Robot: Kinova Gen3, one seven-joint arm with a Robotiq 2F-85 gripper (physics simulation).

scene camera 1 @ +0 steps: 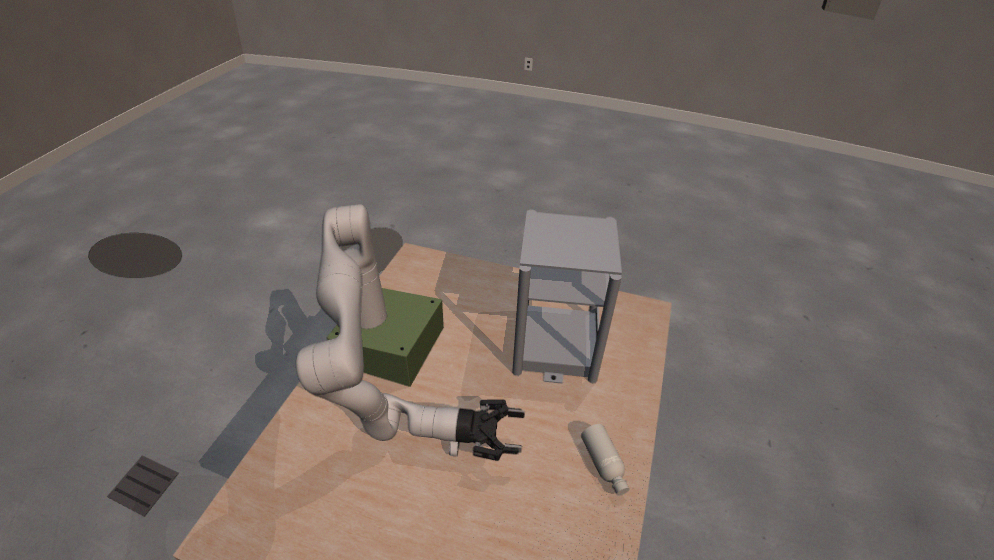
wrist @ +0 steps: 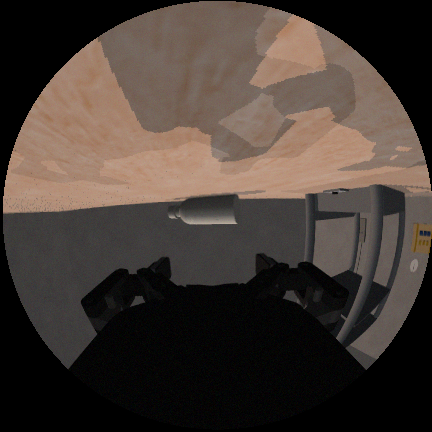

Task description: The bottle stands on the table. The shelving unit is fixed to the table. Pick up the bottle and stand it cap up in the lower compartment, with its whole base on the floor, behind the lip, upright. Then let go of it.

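Where they show: gripper, fingertip midpoint: point(scene camera 1: 523, 431) point(wrist: 212, 265); arm's base, link origin: point(scene camera 1: 370, 317).
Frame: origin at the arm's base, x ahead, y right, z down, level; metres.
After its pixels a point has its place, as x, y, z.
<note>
The pale grey bottle point(scene camera 1: 602, 453) @(0.618, 0.296, 0.047) point(wrist: 210, 209) @(0.591, 0.275, 0.074) lies on its side on the table, near its right edge. In the scene view its cap points toward the lower right, and in the wrist view the cap points left. My gripper point(scene camera 1: 516, 431) @(0.436, 0.278, 0.020) point(wrist: 212, 265) @(0.436, 0.278, 0.020) is open and empty. It points toward the bottle, with a gap between the fingertips and the bottle. The grey shelving unit point(scene camera 1: 520, 323) @(0.402, 0.053, -0.092) point(wrist: 376, 240) @(0.394, 0.050, 0.023) stands upright behind and to the left of the bottle in the scene view. Its lower compartment has a floor tray with a front lip, and no bottle shows in it.
The table point(scene camera 1: 333, 514) @(0.055, 0.501, 0.103) point(wrist: 65, 175) @(0.356, 0.373, 0.103) ends a little to the right of the bottle. The green base block point(scene camera 1: 389, 361) @(0.086, 0.123, 0.022) under the arm stands at the left of the shelving unit. A small bracket point(scene camera 1: 552, 377) @(0.497, 0.051, 0.095) sits on the table at the unit's front foot.
</note>
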